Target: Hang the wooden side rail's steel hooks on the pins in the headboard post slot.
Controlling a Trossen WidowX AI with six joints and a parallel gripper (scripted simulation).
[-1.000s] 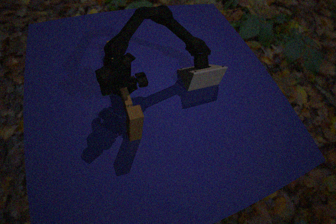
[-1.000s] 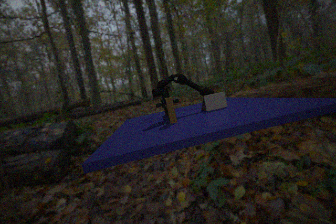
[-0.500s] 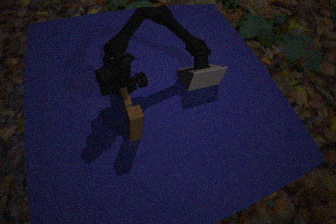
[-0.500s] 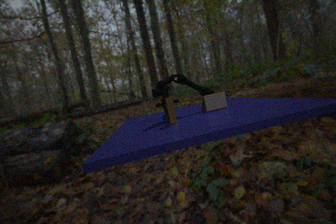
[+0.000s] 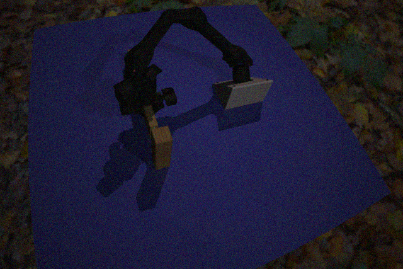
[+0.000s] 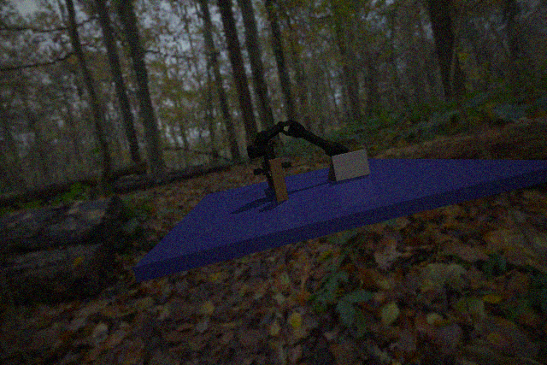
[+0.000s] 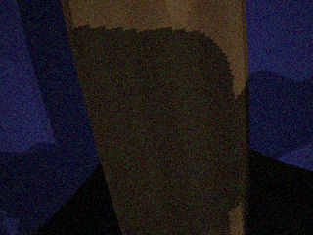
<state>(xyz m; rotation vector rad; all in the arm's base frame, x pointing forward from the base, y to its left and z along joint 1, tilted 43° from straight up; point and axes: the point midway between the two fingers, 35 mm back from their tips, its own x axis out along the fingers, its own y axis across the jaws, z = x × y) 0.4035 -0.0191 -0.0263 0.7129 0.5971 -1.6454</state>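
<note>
The wooden headboard post lies 16 cm to the left of my gripper tip, 4 cm above it and 2 cm ahead of it.
</note>
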